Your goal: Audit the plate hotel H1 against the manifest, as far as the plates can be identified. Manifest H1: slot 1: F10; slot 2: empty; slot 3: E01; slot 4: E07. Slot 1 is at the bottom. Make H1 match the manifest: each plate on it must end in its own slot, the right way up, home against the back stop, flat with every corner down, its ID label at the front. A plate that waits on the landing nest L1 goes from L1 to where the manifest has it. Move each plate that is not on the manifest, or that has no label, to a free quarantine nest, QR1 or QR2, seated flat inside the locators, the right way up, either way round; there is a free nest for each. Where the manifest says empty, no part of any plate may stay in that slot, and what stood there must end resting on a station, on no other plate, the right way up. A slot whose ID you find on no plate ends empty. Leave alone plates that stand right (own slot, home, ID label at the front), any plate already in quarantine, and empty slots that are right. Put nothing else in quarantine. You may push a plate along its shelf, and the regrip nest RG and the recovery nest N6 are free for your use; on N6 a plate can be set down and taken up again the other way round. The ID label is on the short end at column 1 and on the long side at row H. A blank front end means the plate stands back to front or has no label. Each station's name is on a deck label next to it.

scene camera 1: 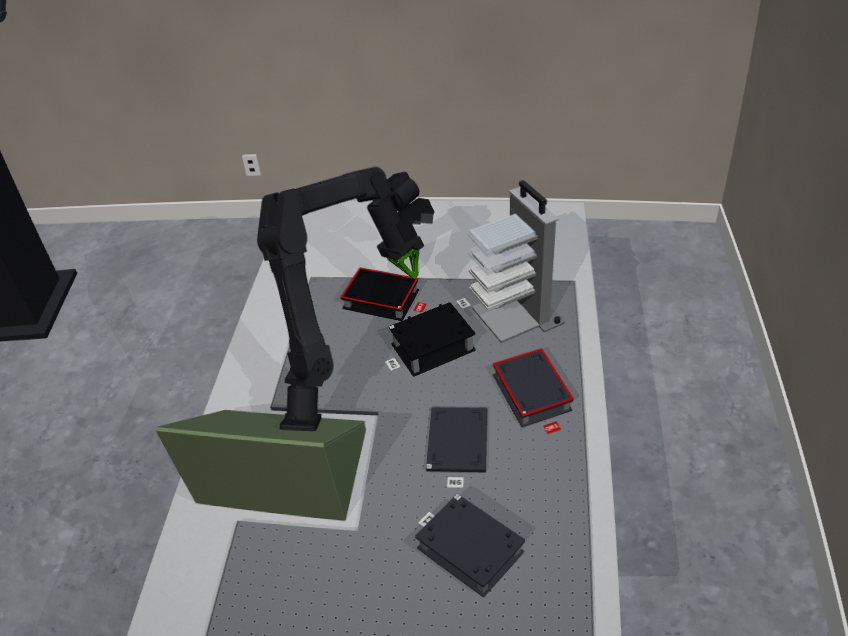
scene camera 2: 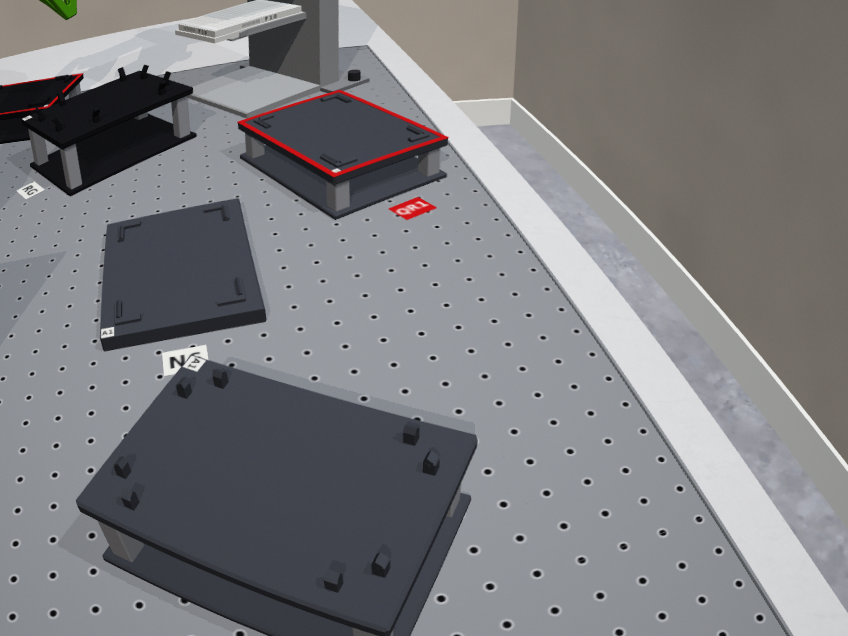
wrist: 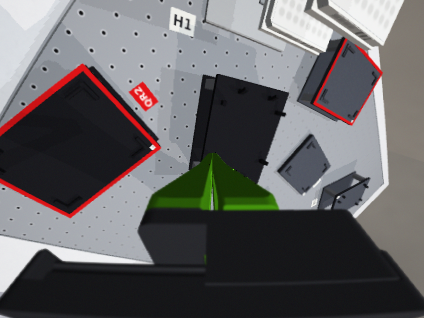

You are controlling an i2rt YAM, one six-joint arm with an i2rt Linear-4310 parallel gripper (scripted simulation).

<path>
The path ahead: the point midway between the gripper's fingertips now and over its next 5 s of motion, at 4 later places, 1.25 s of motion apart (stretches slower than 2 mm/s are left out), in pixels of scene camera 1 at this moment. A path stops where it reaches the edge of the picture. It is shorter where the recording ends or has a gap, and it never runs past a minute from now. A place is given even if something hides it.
My gripper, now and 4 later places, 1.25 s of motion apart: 415, 277; 422, 310; 412, 344; 426, 370; 448, 388
</path>
